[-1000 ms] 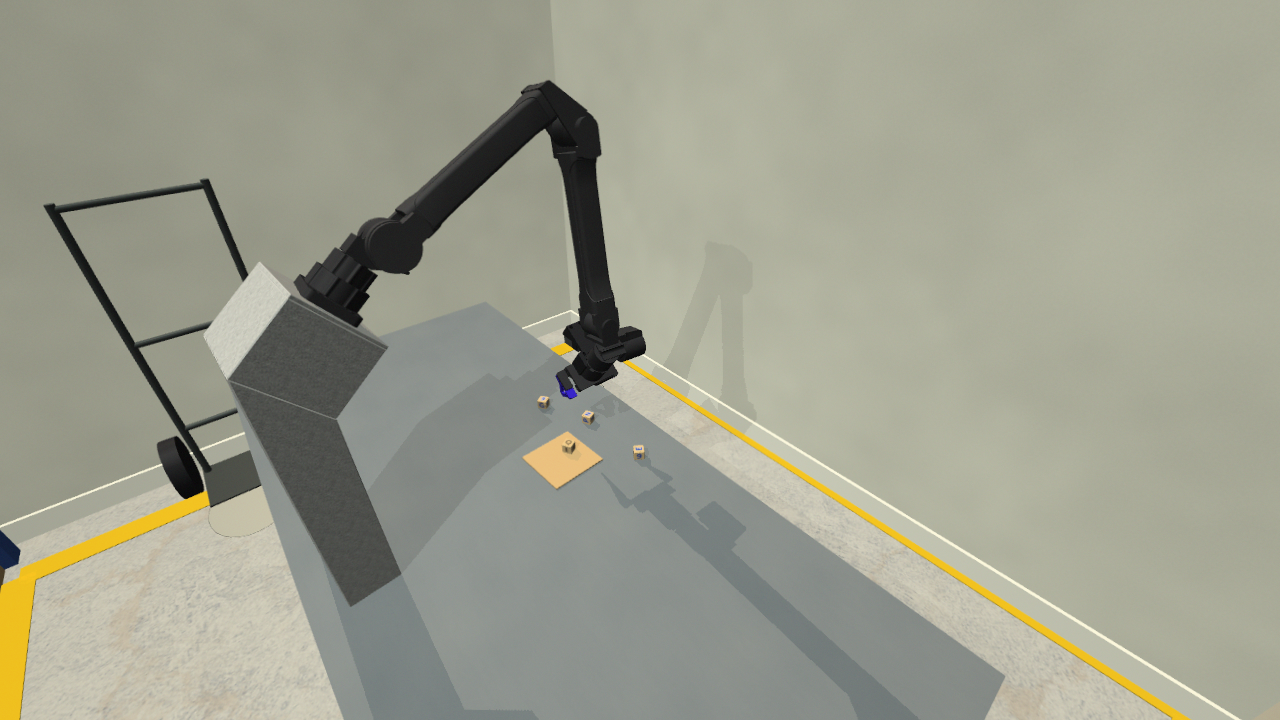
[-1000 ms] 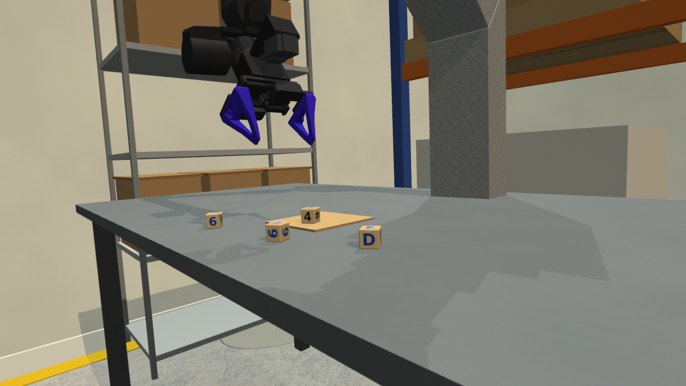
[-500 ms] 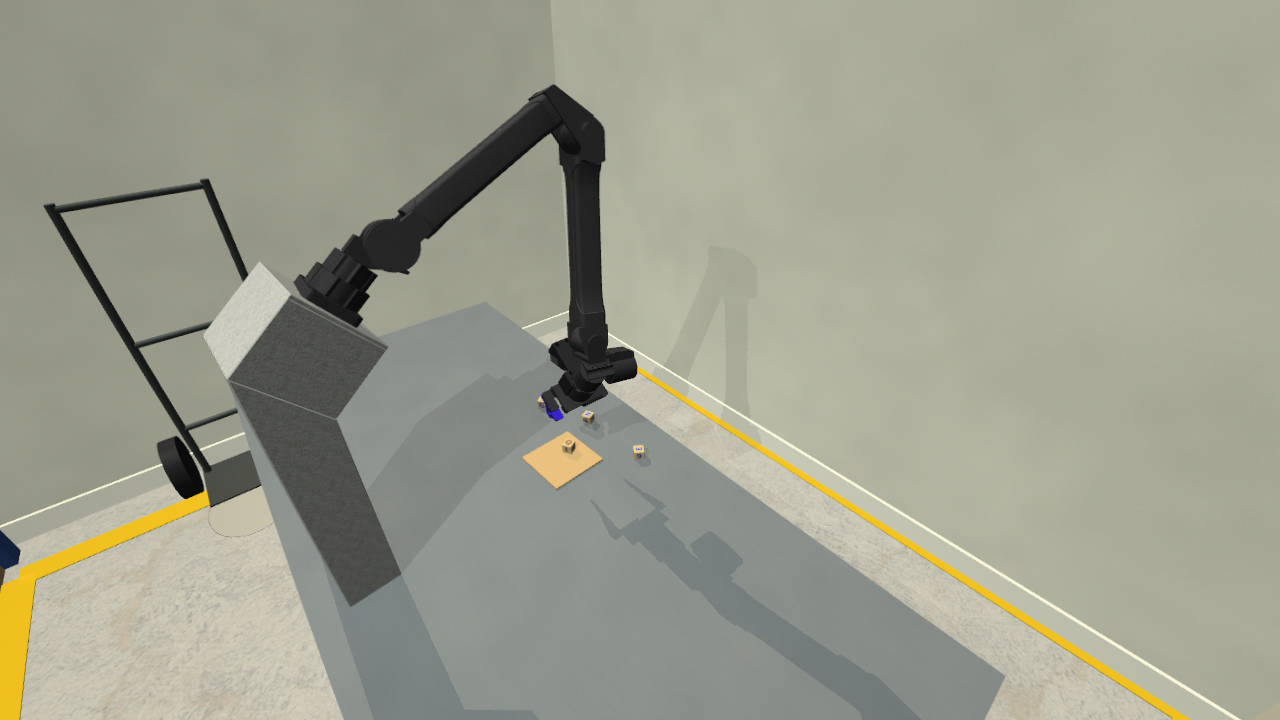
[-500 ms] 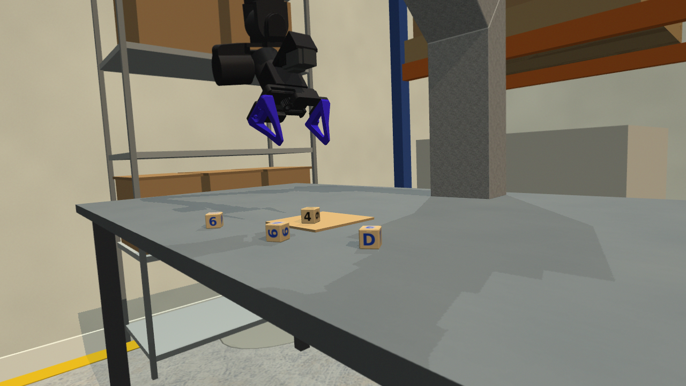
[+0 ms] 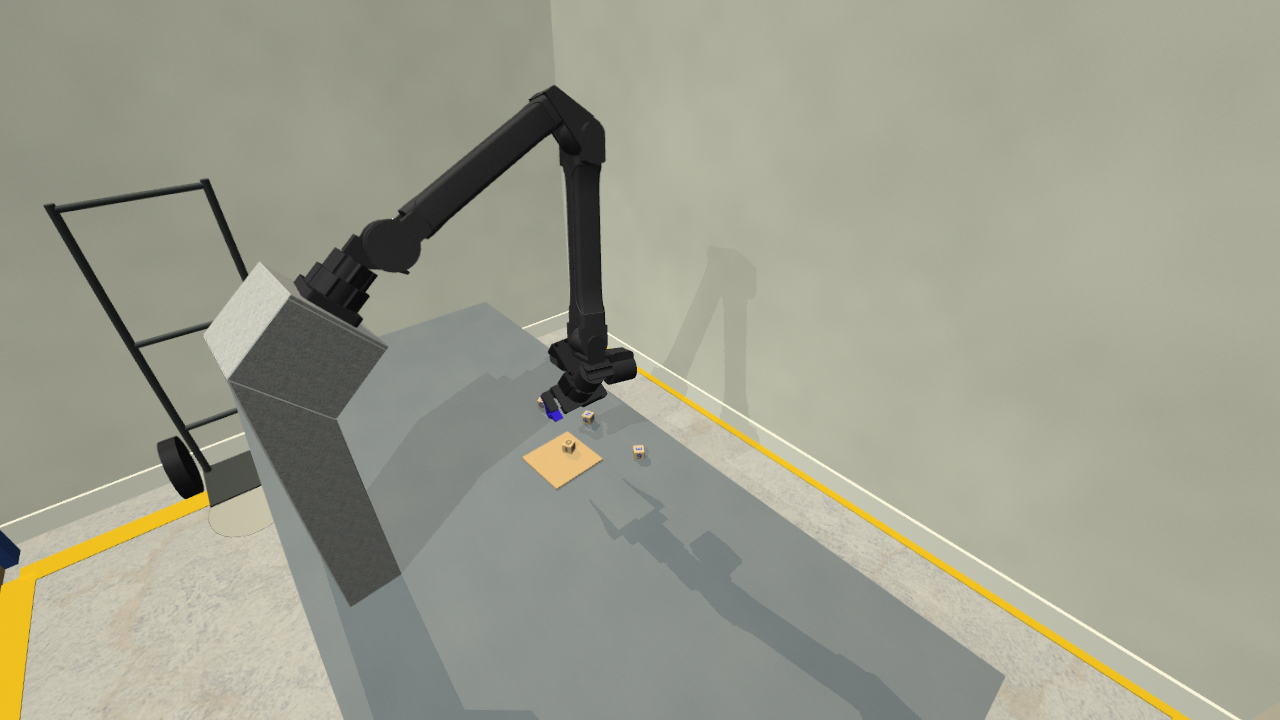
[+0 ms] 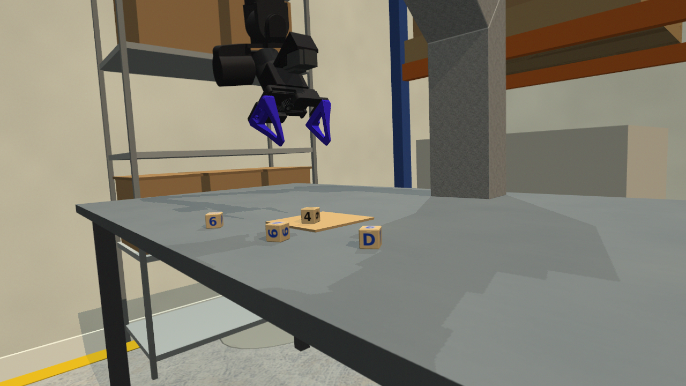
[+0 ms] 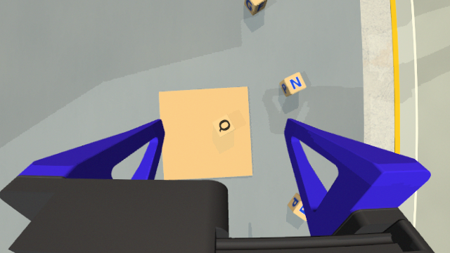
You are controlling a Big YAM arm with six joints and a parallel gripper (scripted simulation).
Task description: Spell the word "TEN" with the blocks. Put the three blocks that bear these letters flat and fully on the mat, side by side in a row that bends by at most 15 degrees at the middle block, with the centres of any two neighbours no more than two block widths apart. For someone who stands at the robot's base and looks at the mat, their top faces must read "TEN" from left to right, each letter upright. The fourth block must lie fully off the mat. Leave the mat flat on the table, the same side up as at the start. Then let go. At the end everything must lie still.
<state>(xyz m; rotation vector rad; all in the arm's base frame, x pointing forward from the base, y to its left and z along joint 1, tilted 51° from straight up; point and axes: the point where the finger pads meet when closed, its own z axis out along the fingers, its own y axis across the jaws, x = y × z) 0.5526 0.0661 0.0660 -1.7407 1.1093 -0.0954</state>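
Right now the tan mat is 30 mm behind my hand, 10 mm to the right of it and 140 mm below it.
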